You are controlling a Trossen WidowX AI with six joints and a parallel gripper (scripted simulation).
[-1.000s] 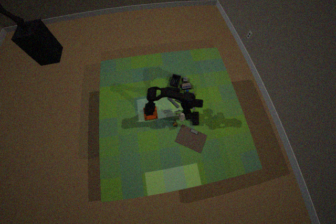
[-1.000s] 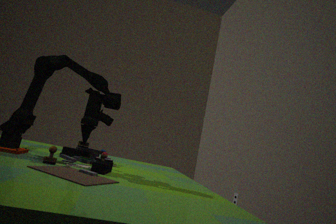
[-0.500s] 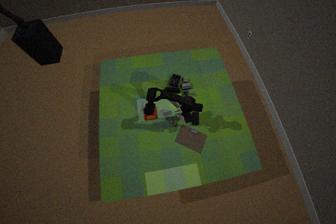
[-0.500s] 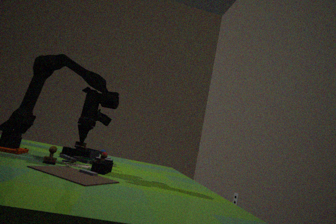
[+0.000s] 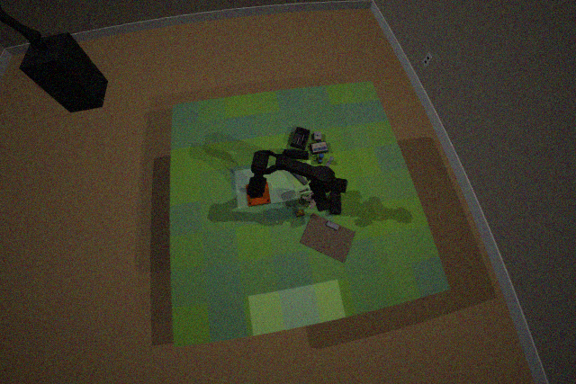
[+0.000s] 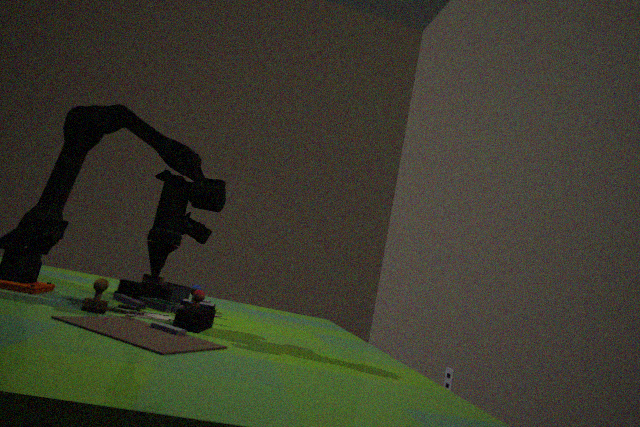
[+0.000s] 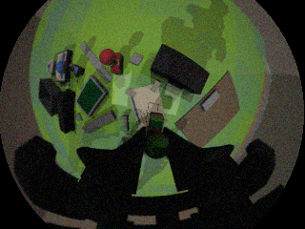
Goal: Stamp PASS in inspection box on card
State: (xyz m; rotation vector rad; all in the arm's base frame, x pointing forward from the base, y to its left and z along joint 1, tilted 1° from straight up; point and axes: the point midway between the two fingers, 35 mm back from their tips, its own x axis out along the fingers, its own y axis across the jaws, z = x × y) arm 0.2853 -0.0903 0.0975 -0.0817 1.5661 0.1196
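The tan-knobbed stamp is 8 cm behind my gripper tip, 6 cm to the right of it and 6 cm below it. From my gripper tip the other things lie so: grey strip 17 cm to the left, 11 cm ahead, 8 cm below; then black box 10 cm ahead, 6 cm below, 4 cm to the right; then red-knobbed stamp 9 cm to the left, 9 cm ahead, 6 cm below.
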